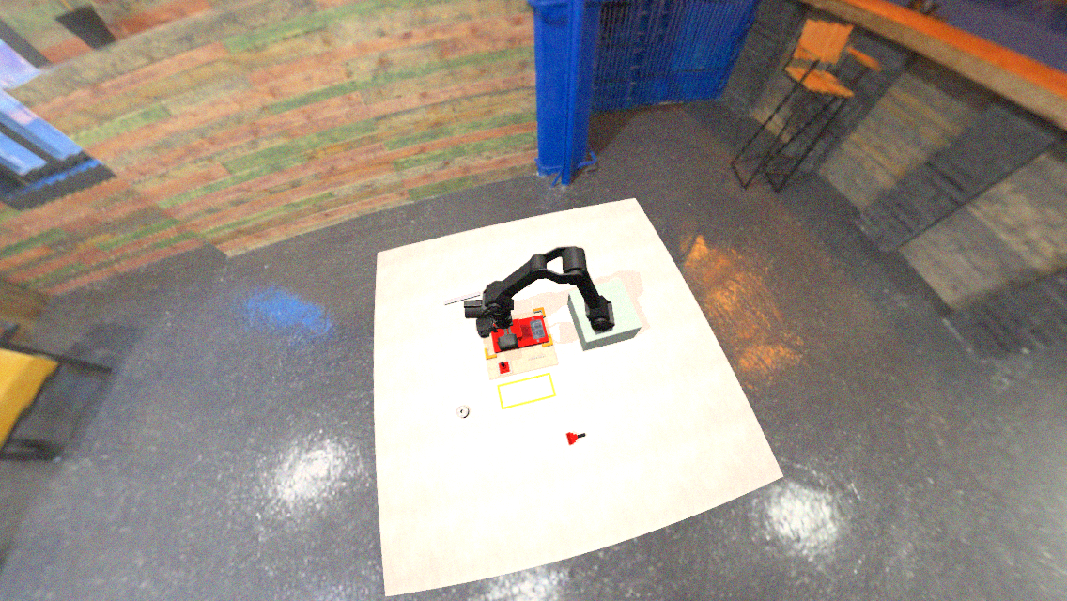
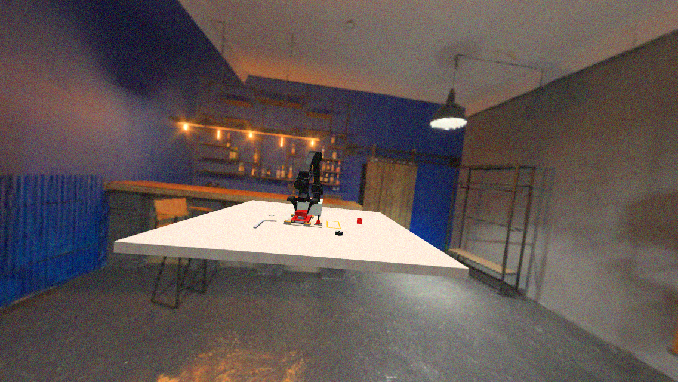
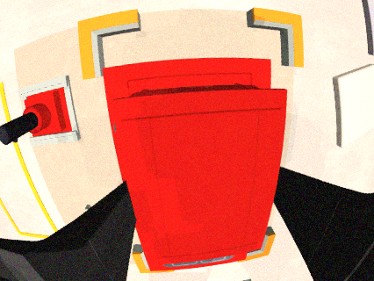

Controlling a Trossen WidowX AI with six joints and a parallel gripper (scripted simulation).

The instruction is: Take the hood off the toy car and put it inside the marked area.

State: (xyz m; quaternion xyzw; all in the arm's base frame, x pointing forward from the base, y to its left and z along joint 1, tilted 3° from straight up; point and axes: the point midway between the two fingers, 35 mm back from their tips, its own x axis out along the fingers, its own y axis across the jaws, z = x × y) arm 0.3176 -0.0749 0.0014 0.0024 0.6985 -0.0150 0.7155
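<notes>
Right now the wheel axle is 4 cm ahead of my gripper tip, 11 cm to the left of it and 2 cm below it. From my gripper tip the other things lie so: white strip 15 cm ahead, 21 cm to the right, 5 cm below; white square 2 cm ahead, 19 cm to the right, 5 cm below; hood 1 cm above.
</notes>
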